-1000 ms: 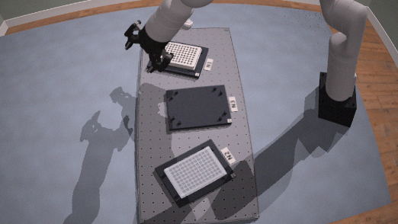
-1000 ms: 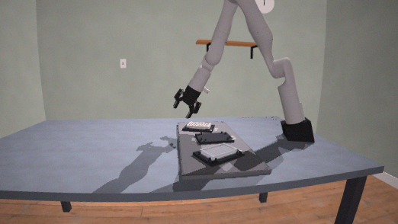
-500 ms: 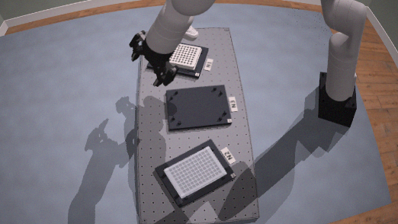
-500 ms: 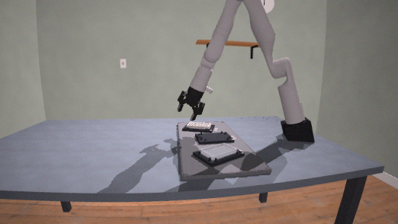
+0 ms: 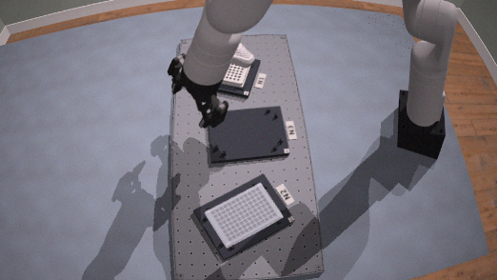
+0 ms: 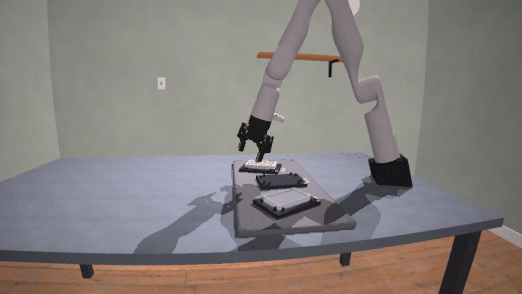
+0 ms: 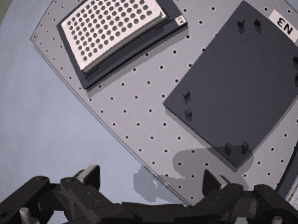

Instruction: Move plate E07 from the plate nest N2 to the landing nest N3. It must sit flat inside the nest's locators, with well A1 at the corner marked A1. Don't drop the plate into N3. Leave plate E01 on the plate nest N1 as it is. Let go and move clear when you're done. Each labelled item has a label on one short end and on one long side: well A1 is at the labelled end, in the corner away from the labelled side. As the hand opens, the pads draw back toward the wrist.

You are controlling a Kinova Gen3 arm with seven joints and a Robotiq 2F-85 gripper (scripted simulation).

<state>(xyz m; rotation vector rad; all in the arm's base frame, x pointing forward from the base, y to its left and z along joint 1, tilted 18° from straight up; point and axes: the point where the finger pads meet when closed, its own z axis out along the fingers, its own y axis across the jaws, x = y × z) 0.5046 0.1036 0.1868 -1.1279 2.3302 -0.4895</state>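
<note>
Now: hand 13 cm past the plate, 18 cm to the right of it and 9 cm above it. The rest, counted from my hand: landing nest N3: 11 cm behind, 1 cm to the right, 10 cm below; A1 corner tag: 20 cm behind, 2 cm to the left, 9 cm below; N3 label: 21 cm behind, 3 cm to the right, 10 cm below.
</note>
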